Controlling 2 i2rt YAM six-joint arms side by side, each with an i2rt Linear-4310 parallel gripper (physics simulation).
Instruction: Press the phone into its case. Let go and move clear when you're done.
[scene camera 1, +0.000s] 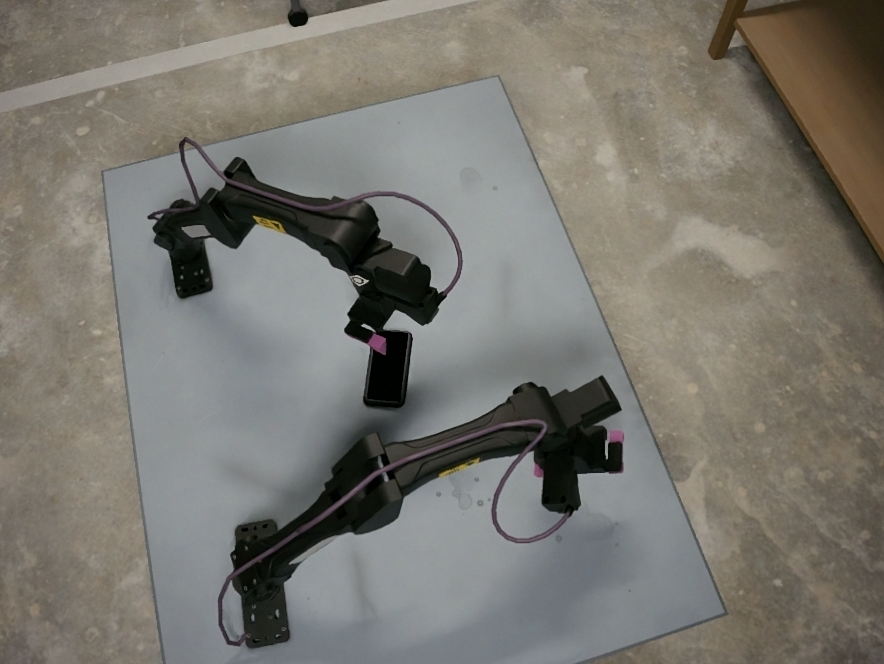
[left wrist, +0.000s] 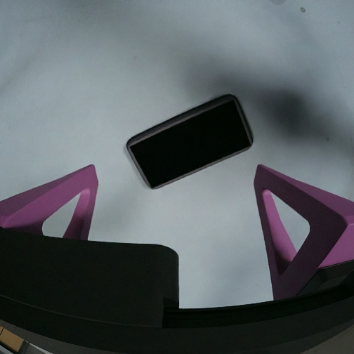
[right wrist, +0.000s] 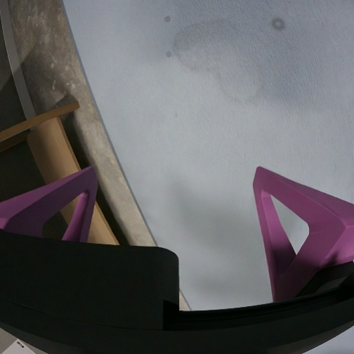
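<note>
The phone (scene camera 1: 388, 368) (left wrist: 191, 144) lies face up, its black screen framed by the dark rim of the case (scene camera 1: 384, 405) (left wrist: 181, 118). It looks set within the rim; whether it is fully seated I cannot tell. My left gripper (left wrist: 175, 173) is open and empty. In the left wrist view its fingers stand wide apart, with the phone beyond the tips. In scene camera 1 one pink fingertip overlaps the phone's upper end; the other is hidden by the arm. My right gripper (right wrist: 174, 175) (scene camera 1: 577, 468) is open and empty, away from the phone at the right.
The phone and case lie on a blue-grey mat (scene camera 1: 457, 128) between the two arms. The right arm's forearm stretches across the mat below them in scene camera 1. A wooden shelf (scene camera 1: 821, 107) (right wrist: 52, 150) stands on the concrete floor beyond the mat's right edge.
</note>
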